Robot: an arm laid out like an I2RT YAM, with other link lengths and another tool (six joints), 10 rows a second.
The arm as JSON. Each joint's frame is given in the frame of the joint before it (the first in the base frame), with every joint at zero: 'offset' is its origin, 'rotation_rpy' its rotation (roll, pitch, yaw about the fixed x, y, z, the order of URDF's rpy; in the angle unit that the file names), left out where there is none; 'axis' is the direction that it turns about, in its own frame. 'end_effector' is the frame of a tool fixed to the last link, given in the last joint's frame.
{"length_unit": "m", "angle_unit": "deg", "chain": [
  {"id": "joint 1", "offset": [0.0, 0.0, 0.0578], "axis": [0.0, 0.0, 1.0]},
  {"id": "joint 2", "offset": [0.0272, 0.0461, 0.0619], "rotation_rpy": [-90.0, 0.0, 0.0], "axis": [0.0, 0.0, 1.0]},
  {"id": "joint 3", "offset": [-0.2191, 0.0, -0.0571], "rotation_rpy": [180.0, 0.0, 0.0], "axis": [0.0, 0.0, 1.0]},
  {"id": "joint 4", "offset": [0.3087, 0.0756, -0.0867], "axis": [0.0, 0.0, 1.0]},
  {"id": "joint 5", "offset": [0.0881, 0.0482, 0.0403], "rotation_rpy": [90.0, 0.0, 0.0], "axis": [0.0, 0.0, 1.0]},
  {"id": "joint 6", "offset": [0.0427, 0.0, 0.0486], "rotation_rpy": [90.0, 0.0, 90.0], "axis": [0.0, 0.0, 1.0]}
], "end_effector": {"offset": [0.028, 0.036, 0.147], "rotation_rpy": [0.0, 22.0, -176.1]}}
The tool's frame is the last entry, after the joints.
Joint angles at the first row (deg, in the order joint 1, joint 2, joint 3, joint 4, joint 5, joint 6):
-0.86 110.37 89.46 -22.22 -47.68 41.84
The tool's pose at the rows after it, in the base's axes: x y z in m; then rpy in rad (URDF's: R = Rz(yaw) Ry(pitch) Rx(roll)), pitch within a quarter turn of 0, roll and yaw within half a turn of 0:
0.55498, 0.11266, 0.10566, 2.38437, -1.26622, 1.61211
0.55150, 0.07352, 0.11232, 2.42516, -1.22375, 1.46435
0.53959, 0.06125, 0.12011, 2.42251, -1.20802, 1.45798
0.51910, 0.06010, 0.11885, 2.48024, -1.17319, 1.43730
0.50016, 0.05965, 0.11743, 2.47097, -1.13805, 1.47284
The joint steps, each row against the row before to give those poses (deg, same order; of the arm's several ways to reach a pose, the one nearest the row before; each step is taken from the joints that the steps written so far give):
-3.14 -3.67 -0.96 -3.84 10.96 -0.35
-3.05 -3.38 -1.72 -1.92 4.02 0.57
-1.37 -3.10 -1.71 -2.12 0.03 -1.48
-0.19 -2.77 -1.78 -4.02 0.05 -3.45
0.01 -3.99 -3.71 -1.57 0.50 -2.93

